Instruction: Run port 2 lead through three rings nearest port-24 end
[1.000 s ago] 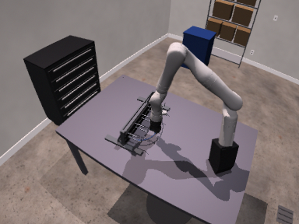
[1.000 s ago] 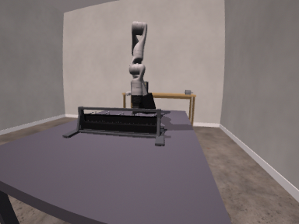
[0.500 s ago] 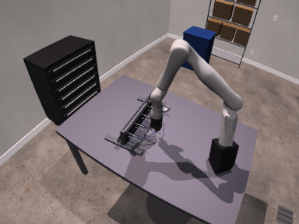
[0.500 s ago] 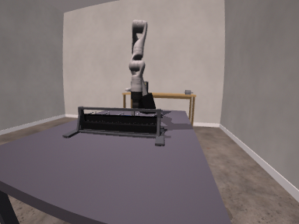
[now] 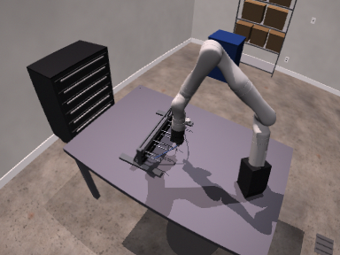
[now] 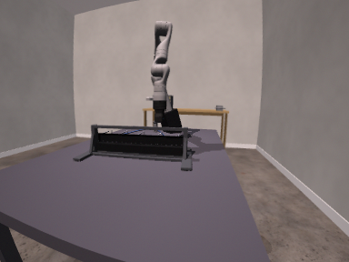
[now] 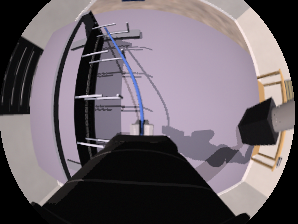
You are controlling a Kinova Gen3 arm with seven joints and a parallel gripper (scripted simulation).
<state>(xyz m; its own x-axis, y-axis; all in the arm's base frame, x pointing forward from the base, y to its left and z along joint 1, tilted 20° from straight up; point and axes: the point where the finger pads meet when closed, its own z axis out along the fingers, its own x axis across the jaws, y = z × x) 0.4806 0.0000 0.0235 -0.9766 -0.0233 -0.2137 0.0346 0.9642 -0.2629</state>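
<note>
Right now the black rack is 160 mm ahead of my hand, 60 mm to the right of it and 40 mm below it.
</note>
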